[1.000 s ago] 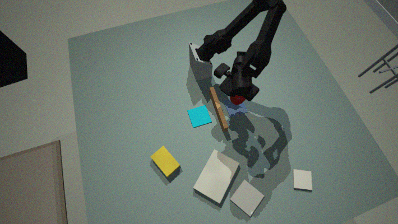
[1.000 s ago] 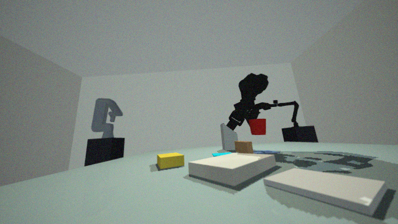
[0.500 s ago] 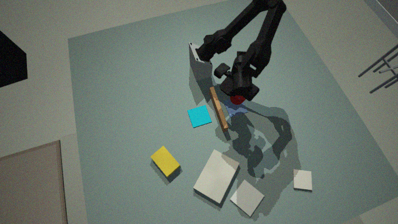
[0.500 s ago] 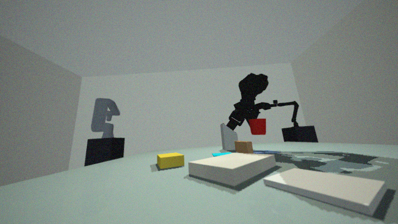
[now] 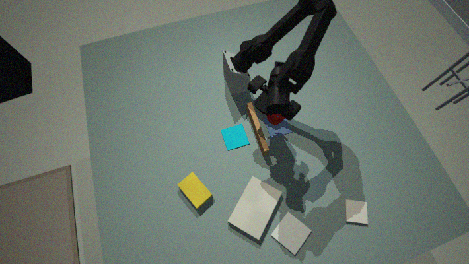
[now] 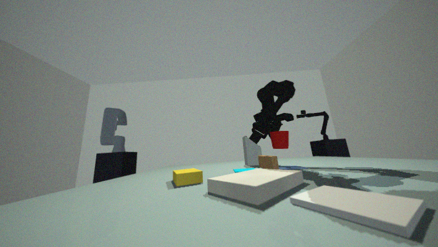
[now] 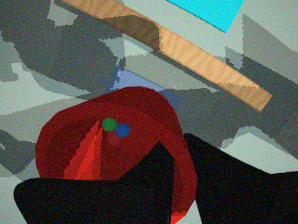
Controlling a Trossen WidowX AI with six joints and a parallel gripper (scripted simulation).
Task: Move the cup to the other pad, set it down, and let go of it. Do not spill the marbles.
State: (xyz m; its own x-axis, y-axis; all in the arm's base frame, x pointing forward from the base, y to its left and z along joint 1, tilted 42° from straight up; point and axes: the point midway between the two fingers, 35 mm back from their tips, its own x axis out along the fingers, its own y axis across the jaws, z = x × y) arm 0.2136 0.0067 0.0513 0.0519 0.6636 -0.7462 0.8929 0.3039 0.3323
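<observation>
Now: the green marble 4 cm ahead of my gripper tip, 2 cm to the left of it and 2 cm below it. Round my gripper tip: blue marble: 3 cm ahead, 2 cm to the left, 2 cm below; then tan wooden bar: 2 cm ahead, 5 cm to the right, 10 cm below; then red cup: 3 cm ahead, 1 cm to the left.
</observation>
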